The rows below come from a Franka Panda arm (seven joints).
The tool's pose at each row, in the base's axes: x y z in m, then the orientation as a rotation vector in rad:
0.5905 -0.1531 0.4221 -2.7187 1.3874 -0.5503
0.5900 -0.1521 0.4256 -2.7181 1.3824 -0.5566
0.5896 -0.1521 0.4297 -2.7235 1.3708 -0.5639
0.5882 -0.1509 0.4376 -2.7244 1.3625 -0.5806
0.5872 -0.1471 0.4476 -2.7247 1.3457 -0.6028
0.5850 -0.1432 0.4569 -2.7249 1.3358 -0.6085
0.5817 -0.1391 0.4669 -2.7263 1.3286 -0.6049
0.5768 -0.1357 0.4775 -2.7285 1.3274 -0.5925
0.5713 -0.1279 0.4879 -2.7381 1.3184 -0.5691
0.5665 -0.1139 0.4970 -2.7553 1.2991 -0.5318
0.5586 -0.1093 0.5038 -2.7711 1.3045 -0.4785
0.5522 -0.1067 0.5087 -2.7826 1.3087 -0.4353
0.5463 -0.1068 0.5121 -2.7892 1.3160 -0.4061
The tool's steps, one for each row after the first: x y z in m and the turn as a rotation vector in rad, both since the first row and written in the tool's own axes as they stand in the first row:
0.0000 -0.0009 -0.0036 0.0038 0.0028 -0.0024
0.0010 -0.0014 -0.0075 0.0064 0.0066 -0.0108
0.0016 -0.0025 -0.0155 0.0120 0.0159 -0.0160
0.0010 -0.0060 -0.0257 0.0228 0.0270 -0.0254
-0.0006 -0.0084 -0.0356 0.0281 0.0288 -0.0307
-0.0027 -0.0102 -0.0466 0.0302 0.0254 -0.0347
-0.0049 -0.0105 -0.0585 0.0275 0.0176 -0.0357
-0.0110 -0.0129 -0.0710 0.0215 0.0033 -0.0433
-0.0220 -0.0194 -0.0829 0.0123 -0.0199 -0.0588
-0.0278 -0.0173 -0.0924 -0.0106 -0.0483 -0.0608
-0.0319 -0.0148 -0.0994 -0.0286 -0.0714 -0.0621
-0.0340 -0.0109 -0.1045 -0.0422 -0.0862 -0.0603

